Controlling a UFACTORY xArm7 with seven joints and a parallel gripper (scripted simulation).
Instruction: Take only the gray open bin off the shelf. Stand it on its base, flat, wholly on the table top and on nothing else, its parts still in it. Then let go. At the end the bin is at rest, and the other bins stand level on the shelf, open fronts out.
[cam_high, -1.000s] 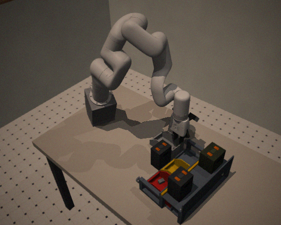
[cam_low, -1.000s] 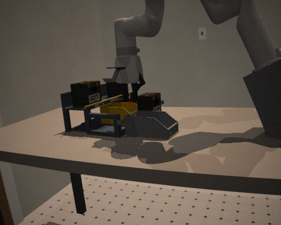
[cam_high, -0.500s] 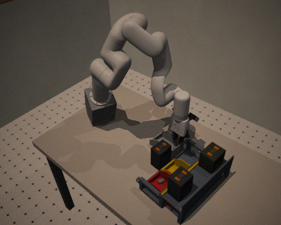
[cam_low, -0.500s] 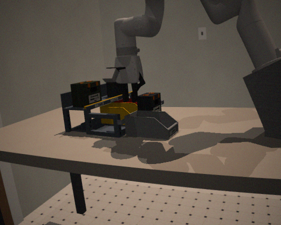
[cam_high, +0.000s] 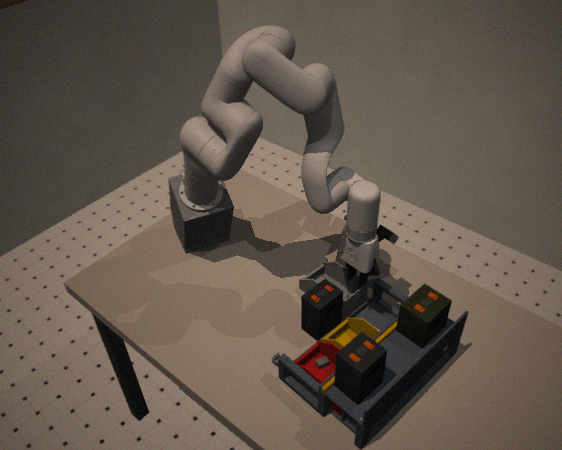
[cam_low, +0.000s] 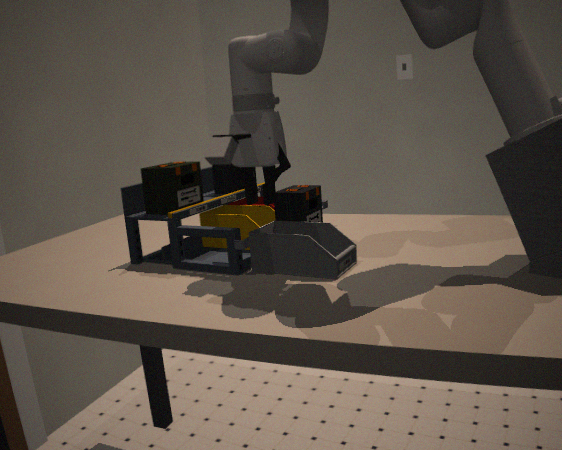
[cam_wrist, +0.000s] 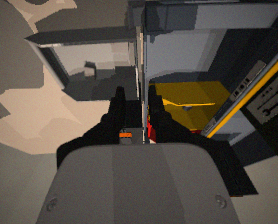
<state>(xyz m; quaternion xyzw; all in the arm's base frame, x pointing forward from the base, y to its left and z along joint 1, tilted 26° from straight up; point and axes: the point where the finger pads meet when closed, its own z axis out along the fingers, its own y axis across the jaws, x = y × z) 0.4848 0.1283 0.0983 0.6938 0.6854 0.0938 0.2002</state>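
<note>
Right now the gray open bin is 8 cm behind my hand and 10 cm below it. From my hand the other things lie so: yellow bin: 11 cm ahead, 12 cm to the right, 10 cm below; red bin: 10 cm ahead, 23 cm to the right, 10 cm below; dark box: 3 cm behind, 10 cm to the right, 7 cm below.
</note>
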